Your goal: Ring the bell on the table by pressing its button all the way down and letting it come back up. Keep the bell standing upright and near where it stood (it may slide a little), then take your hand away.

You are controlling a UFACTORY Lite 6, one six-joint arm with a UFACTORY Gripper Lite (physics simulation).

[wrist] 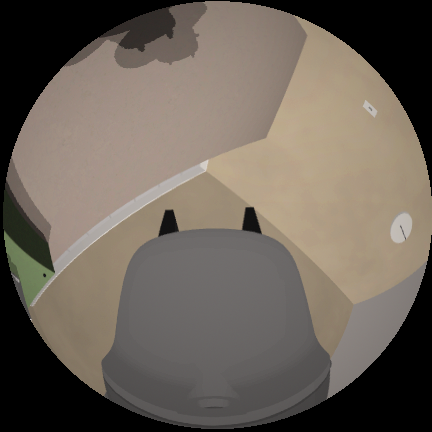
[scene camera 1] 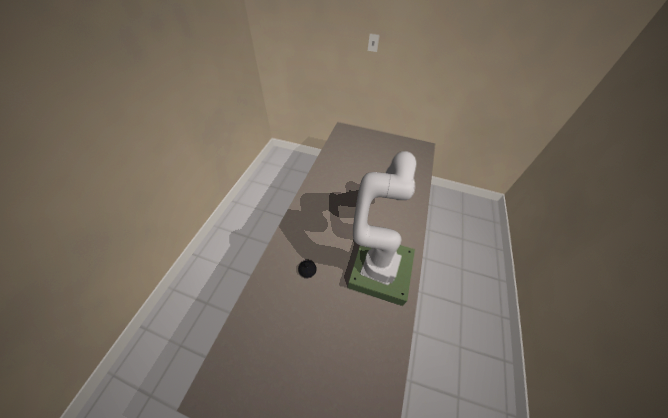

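Pixels of known places: hand, tool point: (wrist: 209, 233); arm's base, link origin: (scene camera 1: 377, 266).
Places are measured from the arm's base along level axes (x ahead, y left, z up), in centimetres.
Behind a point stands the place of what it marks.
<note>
The bell (scene camera 1: 307, 269) @[x 28.8, y 12.4, z -3.1 cm] is a small black dome on the table, left of the green base plate in the scene view. Its button is too small to tell apart there. The bell does not show in the wrist view. My gripper (wrist: 209, 209) @[x 4.2, y -36.5, z 17.1 cm] is open, its two black fingertips wide apart with nothing between them. In the scene view the gripper is hidden behind the arm, whose far end is raised over the back part of the table, well away from the bell.
The arm stands on a green base plate (scene camera 1: 372, 290) @[x -1.1, y 11.0, z -0.5 cm] (wrist: 30, 272) @[x -8.4, y -10.7, z 0.1 cm] at the right side of the brown table (scene camera 1: 310, 345) @[x 14.5, y 39.2, z -7.4 cm] (wrist: 150, 120) @[x 1.1, y -46.7, z -7.4 cm]. Arm shadows fall on the table behind the bell. Walls surround the table, with a switch plate (scene camera 1: 373, 43) (wrist: 370, 108) on one.
</note>
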